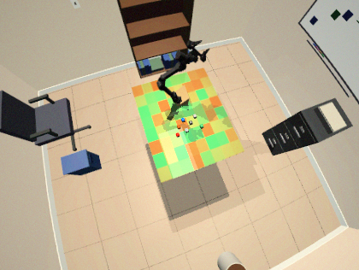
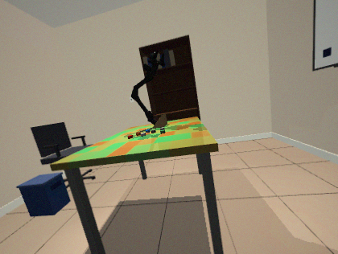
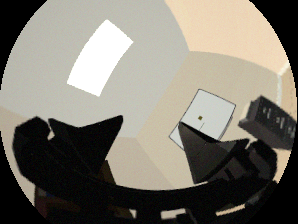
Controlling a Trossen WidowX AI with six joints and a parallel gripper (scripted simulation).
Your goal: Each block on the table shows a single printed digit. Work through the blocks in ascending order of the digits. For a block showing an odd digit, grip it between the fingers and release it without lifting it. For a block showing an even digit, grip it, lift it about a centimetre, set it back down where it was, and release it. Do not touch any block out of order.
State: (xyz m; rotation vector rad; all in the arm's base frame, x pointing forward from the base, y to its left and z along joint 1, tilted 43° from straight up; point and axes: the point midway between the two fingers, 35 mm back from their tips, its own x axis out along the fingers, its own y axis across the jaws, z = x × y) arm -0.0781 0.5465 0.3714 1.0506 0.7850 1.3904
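Right now my gripper tip is 36 cm short of the green block and 70 cm above it. Also, from my gripper tip: blue block 25 cm ahead, 18 cm to the right, 70 cm below; black block 30 cm ahead, 10 cm to the right, 70 cm below; grey block 24 cm ahead, 4 cm to the right, 70 cm below.
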